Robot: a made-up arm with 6 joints.
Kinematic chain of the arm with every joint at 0, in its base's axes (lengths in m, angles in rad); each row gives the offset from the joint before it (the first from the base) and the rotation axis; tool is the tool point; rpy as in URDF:
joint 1: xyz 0 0 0.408 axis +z
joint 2: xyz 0 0 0 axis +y
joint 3: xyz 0.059 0 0.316 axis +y
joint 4: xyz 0.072 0 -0.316 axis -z
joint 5: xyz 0 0 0 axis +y
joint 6: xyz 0.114 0 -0.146 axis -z
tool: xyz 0 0 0 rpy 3.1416 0 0
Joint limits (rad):
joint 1: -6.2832..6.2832
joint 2: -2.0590..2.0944
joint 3: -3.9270..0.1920
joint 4: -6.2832..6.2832
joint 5: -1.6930..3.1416
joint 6: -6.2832..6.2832
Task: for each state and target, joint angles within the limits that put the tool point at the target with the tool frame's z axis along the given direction. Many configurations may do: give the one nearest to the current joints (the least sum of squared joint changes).
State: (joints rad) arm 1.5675 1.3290 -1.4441 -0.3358 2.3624 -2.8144
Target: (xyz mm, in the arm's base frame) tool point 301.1 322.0 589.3 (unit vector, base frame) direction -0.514 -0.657 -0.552
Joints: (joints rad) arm 0.8540 0.4470 -2.0974 -0.0908 2.6343 -2.8144
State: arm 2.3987 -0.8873 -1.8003 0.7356 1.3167 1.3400
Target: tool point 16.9 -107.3 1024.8 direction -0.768 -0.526 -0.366
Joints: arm 2.9848 -0.8935 -1.9297 0.7015 1.7071 1.3400
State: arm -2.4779 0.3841 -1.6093 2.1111 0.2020 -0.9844
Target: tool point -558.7 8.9 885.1 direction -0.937 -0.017 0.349
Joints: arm -2.9395 0.3211 -2.3584 2.1106 -0.2011 -0.9844
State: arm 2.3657 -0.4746 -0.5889 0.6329 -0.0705 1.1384
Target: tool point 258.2 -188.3 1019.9 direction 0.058 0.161 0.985
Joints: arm 2.3051 -1.2744 -1.4388 0.4223 -0.3772 1.1384
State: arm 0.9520 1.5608 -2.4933 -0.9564 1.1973 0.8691
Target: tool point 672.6 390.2 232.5 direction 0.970 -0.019 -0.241
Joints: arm 0.4887 1.9476 -3.3546 -1.3630 0.5038 0.8691
